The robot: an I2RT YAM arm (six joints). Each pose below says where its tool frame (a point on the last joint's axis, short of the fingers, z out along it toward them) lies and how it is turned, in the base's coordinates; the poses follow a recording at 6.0 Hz.
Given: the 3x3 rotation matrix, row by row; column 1 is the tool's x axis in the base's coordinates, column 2 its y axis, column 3 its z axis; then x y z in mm. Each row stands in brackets.
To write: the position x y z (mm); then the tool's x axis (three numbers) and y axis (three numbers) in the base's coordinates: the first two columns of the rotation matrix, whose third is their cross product. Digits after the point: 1 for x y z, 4 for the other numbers.
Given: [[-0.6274 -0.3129 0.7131], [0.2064 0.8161 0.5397], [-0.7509 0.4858 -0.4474]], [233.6 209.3 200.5]
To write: 233.6 209.3 200.5 -0.6274 0.2064 -0.7509 -0.3129 0.8161 0.4858
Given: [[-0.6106 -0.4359 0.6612], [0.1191 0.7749 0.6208], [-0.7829 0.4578 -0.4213]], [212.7 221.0 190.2]
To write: 212.7 221.0 190.2 -0.6106 0.1191 -0.7829 -0.4359 0.7749 0.4578
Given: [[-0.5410 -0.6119 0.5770], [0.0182 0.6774 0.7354], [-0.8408 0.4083 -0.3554]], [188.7 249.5 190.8]
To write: 188.7 249.5 190.8 -0.5410 0.0182 -0.8408 -0.6119 0.6774 0.4083
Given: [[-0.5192 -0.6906 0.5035], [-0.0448 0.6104 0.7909], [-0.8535 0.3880 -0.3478]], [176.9 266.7 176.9]
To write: 176.9 266.7 176.9 -0.5192 -0.0448 -0.8535 -0.6906 0.6104 0.3880
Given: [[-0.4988 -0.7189 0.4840], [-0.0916 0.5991 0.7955], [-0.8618 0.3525 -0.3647]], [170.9 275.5 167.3]
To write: 170.9 275.5 167.3 -0.4988 -0.0916 -0.8618 -0.7189 0.5991 0.3525
